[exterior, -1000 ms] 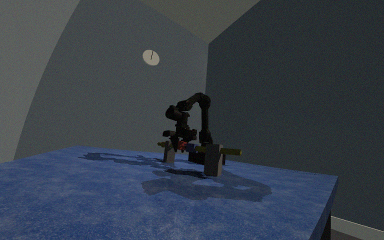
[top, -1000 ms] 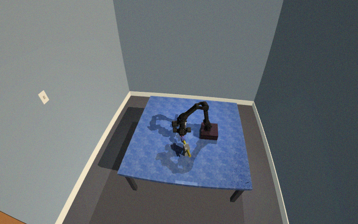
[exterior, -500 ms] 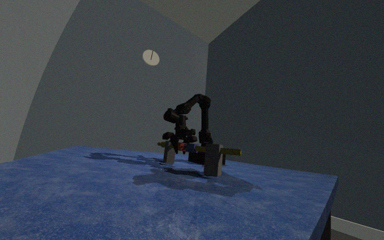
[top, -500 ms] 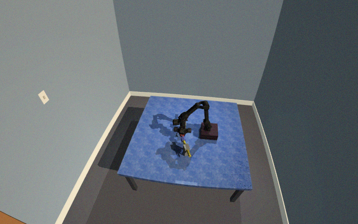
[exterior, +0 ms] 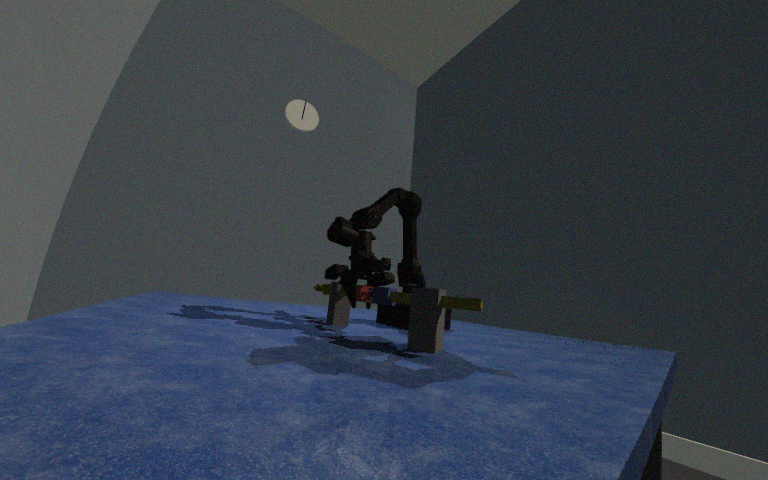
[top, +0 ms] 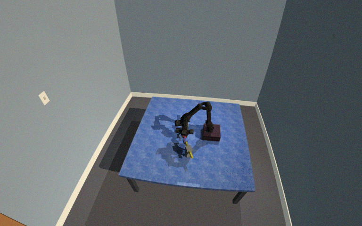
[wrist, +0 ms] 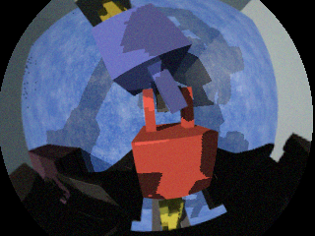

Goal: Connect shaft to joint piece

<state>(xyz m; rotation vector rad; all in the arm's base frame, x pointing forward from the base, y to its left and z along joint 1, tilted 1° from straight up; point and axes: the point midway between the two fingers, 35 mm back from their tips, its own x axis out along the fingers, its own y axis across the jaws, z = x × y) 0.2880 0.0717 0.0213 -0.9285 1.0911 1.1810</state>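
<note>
My gripper tip is now 1 cm to the right of the red joint piece and 4 cm below it.
</note>
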